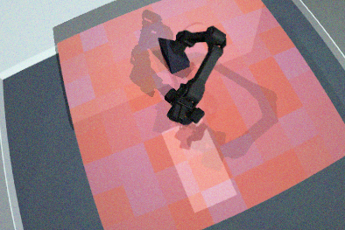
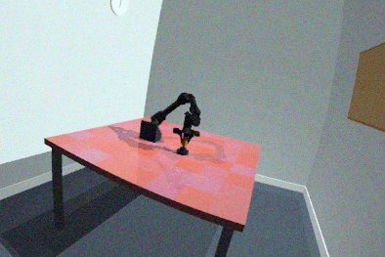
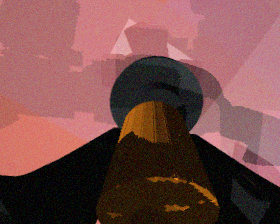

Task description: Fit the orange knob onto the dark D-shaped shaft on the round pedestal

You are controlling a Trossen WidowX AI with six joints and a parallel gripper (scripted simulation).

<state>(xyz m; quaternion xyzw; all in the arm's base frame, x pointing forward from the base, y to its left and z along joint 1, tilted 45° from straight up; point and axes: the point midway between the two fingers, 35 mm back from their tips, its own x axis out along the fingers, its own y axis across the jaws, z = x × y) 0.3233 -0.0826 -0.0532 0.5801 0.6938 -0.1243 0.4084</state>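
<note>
Right now my gripper tip is 40 mm above the round dark pedestal. Also, from my gripper tip: orange knob (20 mm above).
</note>
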